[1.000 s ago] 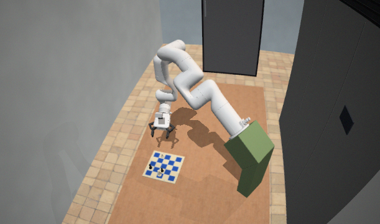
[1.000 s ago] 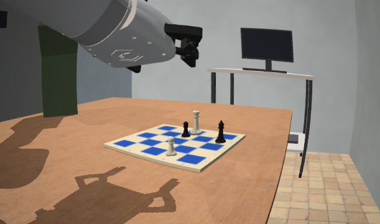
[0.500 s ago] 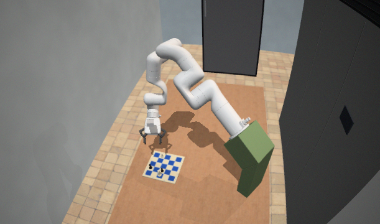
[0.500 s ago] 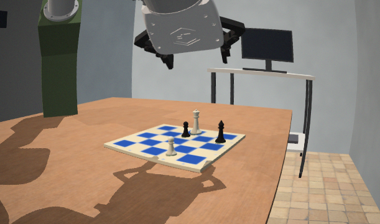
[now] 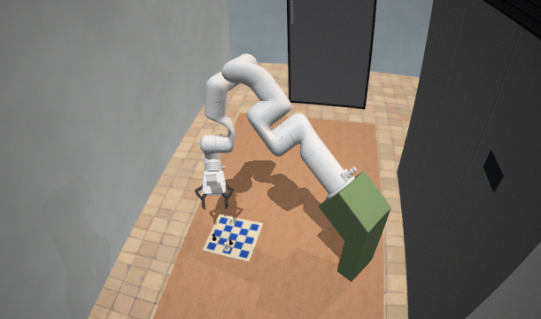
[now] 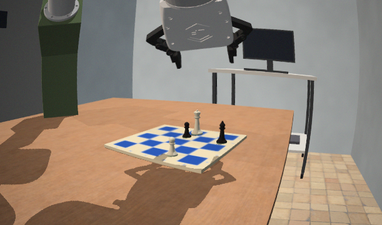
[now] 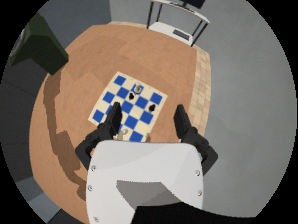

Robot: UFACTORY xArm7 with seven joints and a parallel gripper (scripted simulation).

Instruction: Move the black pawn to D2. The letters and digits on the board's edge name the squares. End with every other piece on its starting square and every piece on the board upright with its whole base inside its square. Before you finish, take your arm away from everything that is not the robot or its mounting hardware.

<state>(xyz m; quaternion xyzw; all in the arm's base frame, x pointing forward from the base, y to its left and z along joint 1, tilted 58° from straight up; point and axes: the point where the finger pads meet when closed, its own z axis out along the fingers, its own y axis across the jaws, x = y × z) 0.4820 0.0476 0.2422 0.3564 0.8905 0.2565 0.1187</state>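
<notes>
Right now my hand is 15 cm above the black pawn, 8 cm to the right of it and 5 cm past it. Also, from my hand: white pawn 15 cm below, 5 cm behind, 4 cm to the right; then black bishop 14 cm below, 5 cm to the left, 3 cm ahead; then white queen 14 cm below, 11 cm to the left, 4 cm behind.
</notes>
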